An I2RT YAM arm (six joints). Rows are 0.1 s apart.
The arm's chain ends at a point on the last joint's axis. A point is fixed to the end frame.
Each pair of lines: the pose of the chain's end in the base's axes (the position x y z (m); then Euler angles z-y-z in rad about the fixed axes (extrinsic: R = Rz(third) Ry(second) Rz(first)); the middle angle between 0 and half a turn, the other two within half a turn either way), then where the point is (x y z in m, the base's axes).
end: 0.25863, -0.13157, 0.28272, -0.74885, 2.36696, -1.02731
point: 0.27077 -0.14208 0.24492
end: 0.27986, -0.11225, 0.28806, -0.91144, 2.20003, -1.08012
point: 0.29185 -0.12964 0.25284
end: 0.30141, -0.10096, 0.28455, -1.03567, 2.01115, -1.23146
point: 0.31079 -0.12645 0.25374
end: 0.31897, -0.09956, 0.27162, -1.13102, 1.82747, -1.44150
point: 0.32196 -0.13178 0.24633
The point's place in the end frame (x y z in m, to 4 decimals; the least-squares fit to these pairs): 0.0080 0.0142 0.0377
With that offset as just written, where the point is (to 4 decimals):
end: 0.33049, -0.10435, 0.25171, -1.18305, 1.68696, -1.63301
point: 0.3262 -0.1397 0.2313
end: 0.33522, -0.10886, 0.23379, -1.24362, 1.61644, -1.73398
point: 0.3262 -0.1448 0.2161
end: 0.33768, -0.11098, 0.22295, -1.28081, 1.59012, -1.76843
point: 0.3268 -0.1469 0.2063
